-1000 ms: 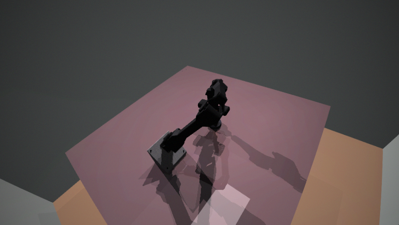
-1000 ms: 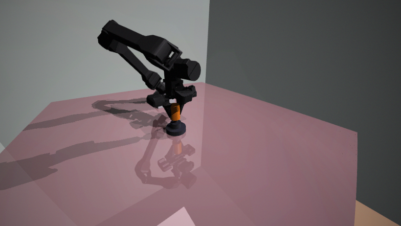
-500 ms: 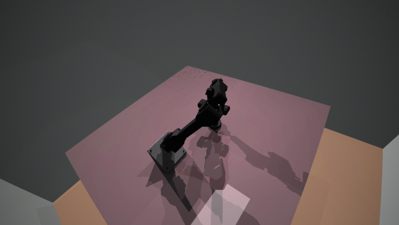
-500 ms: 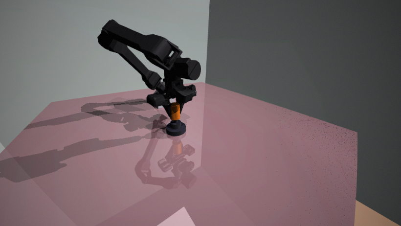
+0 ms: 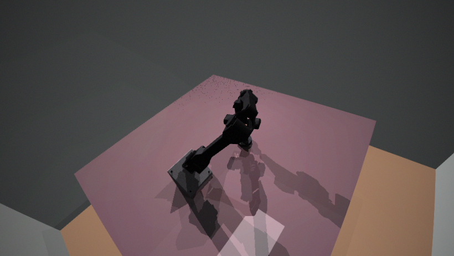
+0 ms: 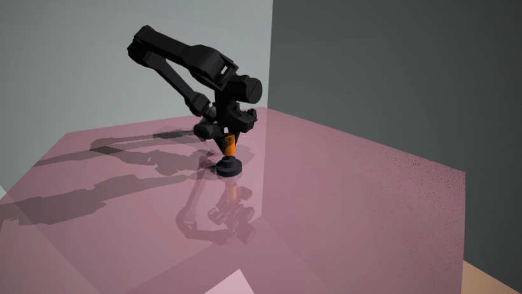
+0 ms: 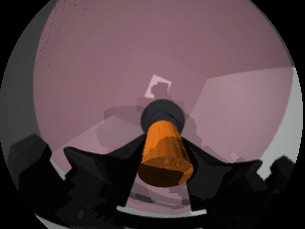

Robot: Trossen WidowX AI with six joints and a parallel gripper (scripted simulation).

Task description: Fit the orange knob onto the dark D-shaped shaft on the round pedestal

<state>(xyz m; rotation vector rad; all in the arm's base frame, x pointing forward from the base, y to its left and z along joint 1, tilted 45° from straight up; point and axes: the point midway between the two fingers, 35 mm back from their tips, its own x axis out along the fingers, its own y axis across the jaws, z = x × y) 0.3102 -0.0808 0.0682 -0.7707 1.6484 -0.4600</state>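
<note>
My gripper tip is now 2 cm below the orange knob. Also, from my gripper tip: dark round pedestal 4 cm below.
</note>
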